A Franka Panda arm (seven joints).
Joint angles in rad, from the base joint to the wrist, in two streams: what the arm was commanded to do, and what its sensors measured. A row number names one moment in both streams.
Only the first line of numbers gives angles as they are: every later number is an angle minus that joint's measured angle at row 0.
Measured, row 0:
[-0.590 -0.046 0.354 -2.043 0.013 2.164 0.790]
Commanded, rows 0 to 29:
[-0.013 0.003 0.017 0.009 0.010 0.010 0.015]
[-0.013 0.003 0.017 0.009 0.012 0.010 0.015]
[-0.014 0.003 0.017 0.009 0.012 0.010 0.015]
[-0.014 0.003 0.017 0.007 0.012 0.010 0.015]
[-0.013 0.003 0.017 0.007 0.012 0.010 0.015]
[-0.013 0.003 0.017 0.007 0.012 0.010 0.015]
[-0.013 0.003 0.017 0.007 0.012 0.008 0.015]
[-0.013 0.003 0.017 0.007 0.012 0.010 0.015]
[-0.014 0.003 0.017 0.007 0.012 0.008 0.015]
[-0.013 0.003 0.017 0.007 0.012 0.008 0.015]
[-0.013 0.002 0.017 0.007 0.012 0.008 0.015]
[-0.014 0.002 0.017 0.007 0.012 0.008 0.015]
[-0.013 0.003 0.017 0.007 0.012 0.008 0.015]
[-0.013 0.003 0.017 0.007 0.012 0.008 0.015]
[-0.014 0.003 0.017 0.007 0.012 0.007 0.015]
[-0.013 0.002 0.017 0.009 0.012 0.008 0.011]
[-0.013 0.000 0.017 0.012 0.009 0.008 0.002]
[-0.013 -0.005 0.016 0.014 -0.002 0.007 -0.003]
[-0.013 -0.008 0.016 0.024 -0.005 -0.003 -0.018]
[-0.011 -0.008 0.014 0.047 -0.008 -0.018 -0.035]
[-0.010 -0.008 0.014 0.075 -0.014 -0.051 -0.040]
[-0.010 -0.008 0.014 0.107 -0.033 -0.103 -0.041]
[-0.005 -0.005 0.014 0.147 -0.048 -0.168 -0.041]
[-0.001 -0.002 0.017 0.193 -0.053 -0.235 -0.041]
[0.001 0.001 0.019 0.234 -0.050 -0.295 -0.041]
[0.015 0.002 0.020 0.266 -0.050 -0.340 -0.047]
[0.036 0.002 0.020 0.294 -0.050 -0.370 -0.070]
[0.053 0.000 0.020 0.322 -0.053 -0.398 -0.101]
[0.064 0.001 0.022 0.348 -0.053 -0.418 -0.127]
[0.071 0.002 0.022 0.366 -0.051 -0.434 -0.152]
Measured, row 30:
[0.043 -0.009 0.012 0.287 -0.033 -0.361 -0.085]
